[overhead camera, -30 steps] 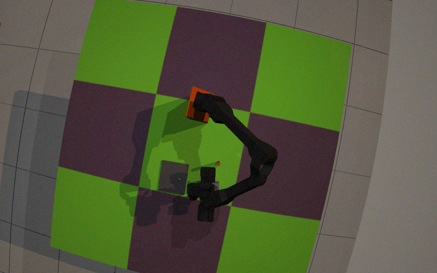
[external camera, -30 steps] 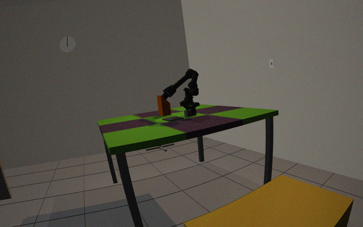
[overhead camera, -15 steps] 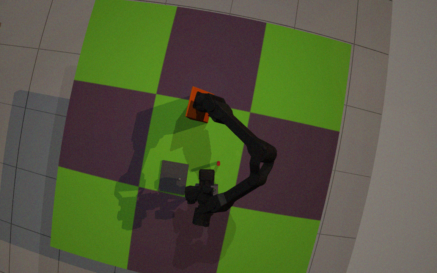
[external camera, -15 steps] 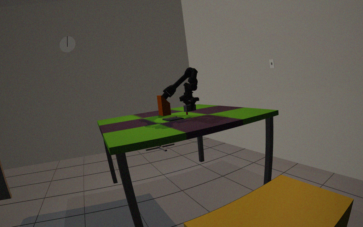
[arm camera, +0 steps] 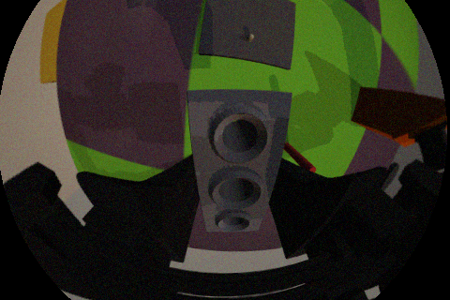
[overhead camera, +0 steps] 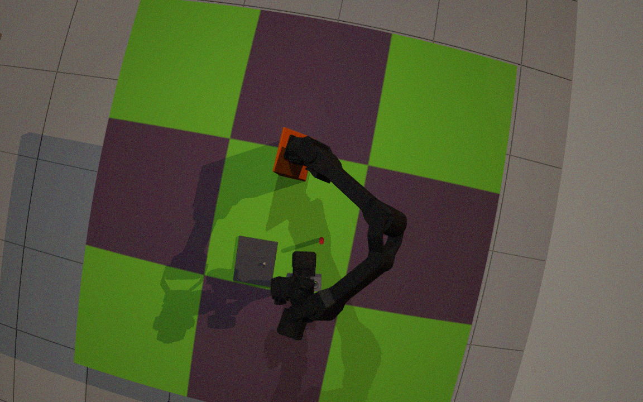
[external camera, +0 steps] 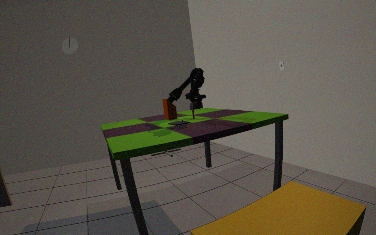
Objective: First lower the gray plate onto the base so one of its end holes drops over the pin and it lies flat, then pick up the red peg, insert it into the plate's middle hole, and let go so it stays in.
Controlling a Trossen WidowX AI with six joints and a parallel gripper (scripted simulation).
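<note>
Right now my gripper tip is 14 cm to the left of the dark square base and 9 cm above it. From my gripper tip the other things lie so: plate 3 cm above; then red peg 12 cm behind, 1 cm to the left, 6 cm below.
</note>
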